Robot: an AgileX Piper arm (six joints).
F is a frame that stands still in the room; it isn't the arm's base.
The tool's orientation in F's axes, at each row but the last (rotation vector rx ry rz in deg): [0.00 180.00 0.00]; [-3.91 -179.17 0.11]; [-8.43 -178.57 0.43]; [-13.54 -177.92 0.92]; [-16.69 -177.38 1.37]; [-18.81 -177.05 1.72]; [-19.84 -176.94 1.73]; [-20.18 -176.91 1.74]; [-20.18 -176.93 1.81]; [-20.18 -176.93 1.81]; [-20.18 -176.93 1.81]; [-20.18 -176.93 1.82]
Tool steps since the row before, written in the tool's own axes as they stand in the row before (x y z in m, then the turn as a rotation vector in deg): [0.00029 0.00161 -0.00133 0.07 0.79 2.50]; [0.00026 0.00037 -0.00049 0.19 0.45 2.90]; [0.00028 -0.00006 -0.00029 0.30 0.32 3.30]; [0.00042 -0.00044 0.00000 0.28 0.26 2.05]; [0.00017 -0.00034 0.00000 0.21 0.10 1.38]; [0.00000 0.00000 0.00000 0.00 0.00 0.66]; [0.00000 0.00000 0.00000 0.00 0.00 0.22]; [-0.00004 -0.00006 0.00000 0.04 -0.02 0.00]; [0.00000 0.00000 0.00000 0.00 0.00 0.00]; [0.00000 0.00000 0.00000 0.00 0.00 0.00]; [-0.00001 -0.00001 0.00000 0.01 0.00 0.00]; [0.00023 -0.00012 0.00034 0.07 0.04 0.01]
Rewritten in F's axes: [-0.00029 0.00161 0.00133 -0.07 0.79 -2.50]; [-0.00024 0.00038 0.00049 -0.21 0.46 -2.90]; [-0.00028 -0.00003 0.00030 -0.34 0.33 -3.29]; [-0.00048 -0.00037 0.00002 -0.29 0.28 -2.04]; [-0.00023 -0.00030 0.00001 -0.23 0.12 -1.37]; [0.00000 0.00000 0.00000 -0.02 -0.01 -0.66]; [0.00000 0.00000 0.00000 -0.01 0.00 -0.22]; [0.00003 -0.00007 0.00000 -0.04 -0.01 0.00]; [0.00000 0.00000 0.00000 0.00 0.00 0.00]; [0.00000 0.00000 0.00000 0.00 0.00 0.00]; [0.00001 -0.00001 0.00000 -0.01 0.00 0.00]; [-0.00026 -0.00007 -0.00033 -0.06 0.05 -0.01]
